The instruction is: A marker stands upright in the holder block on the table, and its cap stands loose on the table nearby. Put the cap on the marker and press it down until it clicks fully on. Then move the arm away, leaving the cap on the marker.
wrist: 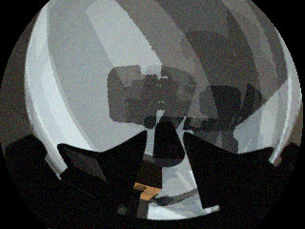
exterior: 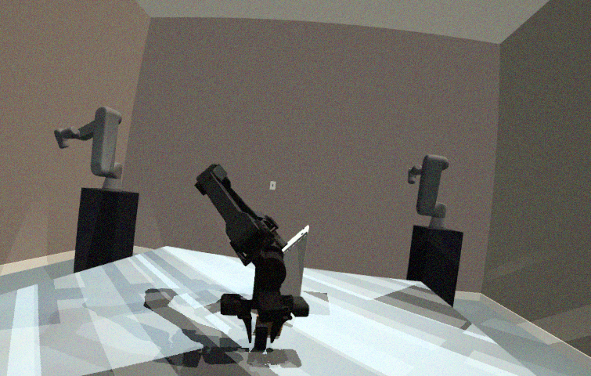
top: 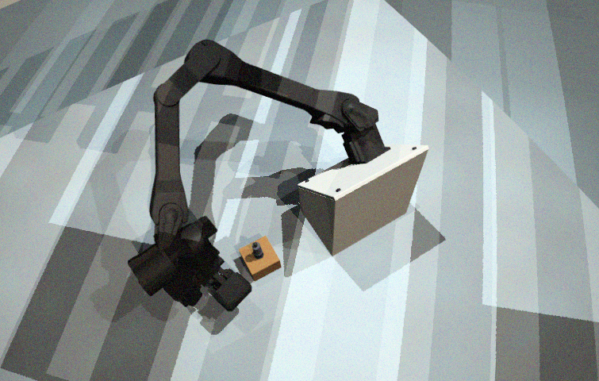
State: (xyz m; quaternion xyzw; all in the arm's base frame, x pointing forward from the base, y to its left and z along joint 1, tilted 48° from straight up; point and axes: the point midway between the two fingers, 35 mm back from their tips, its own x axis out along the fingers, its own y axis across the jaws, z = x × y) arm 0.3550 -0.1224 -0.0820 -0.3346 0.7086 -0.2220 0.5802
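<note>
Now: gripper tip 10 cm past the orange holder block, 2 cm to the right of it and 1 cm below it.
</note>
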